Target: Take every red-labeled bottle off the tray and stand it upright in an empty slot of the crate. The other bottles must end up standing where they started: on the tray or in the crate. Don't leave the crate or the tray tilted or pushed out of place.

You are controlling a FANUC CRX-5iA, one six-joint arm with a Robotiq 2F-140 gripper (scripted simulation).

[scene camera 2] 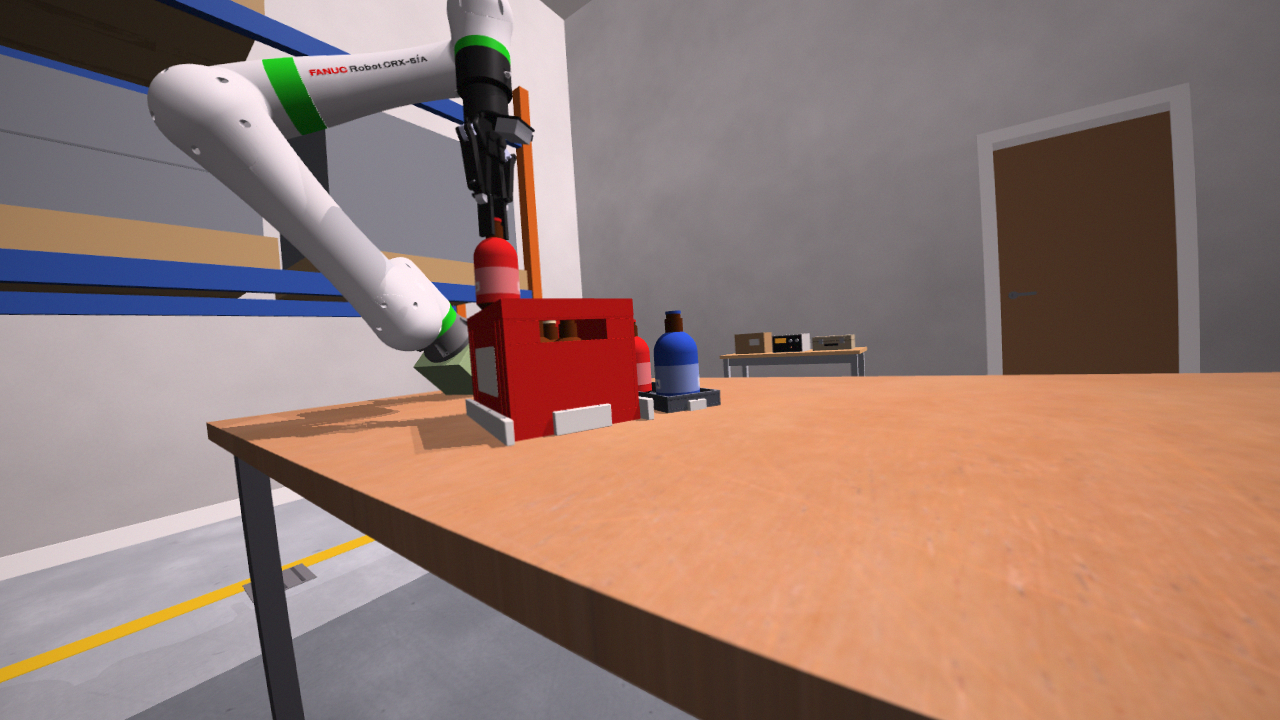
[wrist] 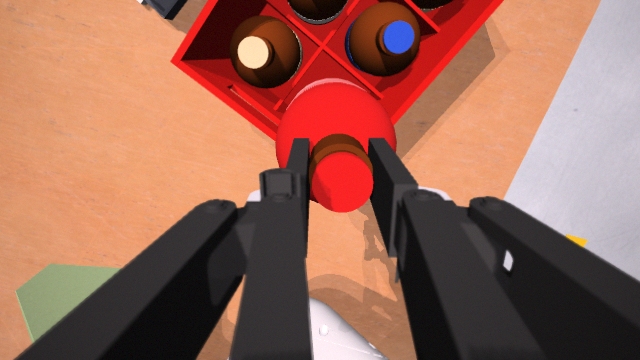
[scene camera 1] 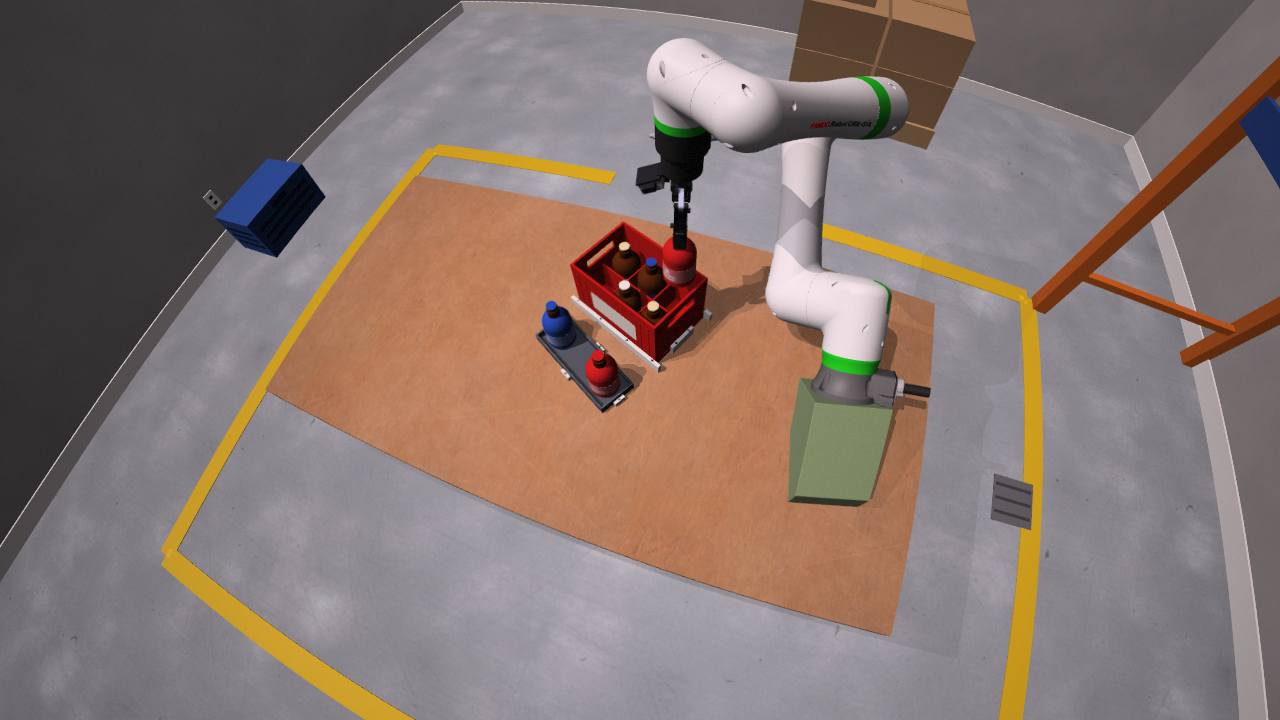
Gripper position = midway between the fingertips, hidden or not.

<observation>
I see my gripper (scene camera 2: 494,238), a red-labeled bottle (scene camera 1: 602,372), a blue-labeled bottle (scene camera 2: 676,366), a red crate (scene camera 2: 514,374), a grey tray (scene camera 1: 575,357), a red-labeled bottle (scene camera 2: 496,273), a white-capped brown bottle (wrist: 273,53) and a white-capped brown bottle (scene camera 1: 626,262).
The blue-labeled bottle also shows in scene camera 1 (scene camera 1: 558,325). The red crate is seen too in the wrist view (wrist: 442,38). The grey tray shows as well in scene camera 2 (scene camera 2: 669,404). The wrist view misses the blue-labeled bottle: it is out of frame.
</observation>
